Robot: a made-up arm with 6 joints. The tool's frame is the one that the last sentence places.
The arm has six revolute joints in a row. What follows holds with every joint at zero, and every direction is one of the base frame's.
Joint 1 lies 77.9 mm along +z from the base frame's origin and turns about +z.
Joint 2 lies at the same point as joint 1 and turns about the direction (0.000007, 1, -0.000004).
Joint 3 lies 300.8 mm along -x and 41.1 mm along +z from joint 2 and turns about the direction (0.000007, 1, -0.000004).
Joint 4 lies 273.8 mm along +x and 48.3 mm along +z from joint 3 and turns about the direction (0.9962, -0.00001, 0.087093).
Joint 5 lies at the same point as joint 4 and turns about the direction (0.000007, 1, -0.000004).
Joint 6 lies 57.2 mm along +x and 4.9 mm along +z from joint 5 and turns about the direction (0.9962, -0.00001, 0.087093).
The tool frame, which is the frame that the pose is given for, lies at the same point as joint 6; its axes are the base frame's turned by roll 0.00, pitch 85.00 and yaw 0.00 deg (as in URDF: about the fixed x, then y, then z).
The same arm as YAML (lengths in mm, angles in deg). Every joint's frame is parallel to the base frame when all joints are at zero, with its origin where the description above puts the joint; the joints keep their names.
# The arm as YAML. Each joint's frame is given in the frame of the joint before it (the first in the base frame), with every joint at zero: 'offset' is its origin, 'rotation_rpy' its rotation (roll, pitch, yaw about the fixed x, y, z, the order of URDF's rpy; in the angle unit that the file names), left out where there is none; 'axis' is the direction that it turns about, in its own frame. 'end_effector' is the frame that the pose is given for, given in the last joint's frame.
length_unit: mm
angle_unit: deg
chain:
  - id: joint 1
    offset: [0.0, 0.0, 77.9]
    axis: [0.0, 0.0, 1.0]
  - id: joint 2
    offset: [0.0, 0.0, 0.0]
    axis: [0.0, 1.0, 0.0]
  - id: joint 3
    offset: [-300.8, 0.0, 41.1]
    axis: [0.0, 1.0, 0.0]
  - id: joint 4
    offset: [273.8, 0.0, 48.3]
    axis: [0.9962, 0.0, 0.0871]
  - id: joint 5
    offset: [0.0, 0.0, 0.0]
    axis: [0.0, 1.0, 0.0]
  - id: joint 6
    offset: [57.2, 0.0, 4.9]
    axis: [0.9962, 0.0, 0.0871]
end_effector:
  offset: [0.0, 0.0, 0.0]
  rotation_rpy: [0.0, 85.0, 0.0]

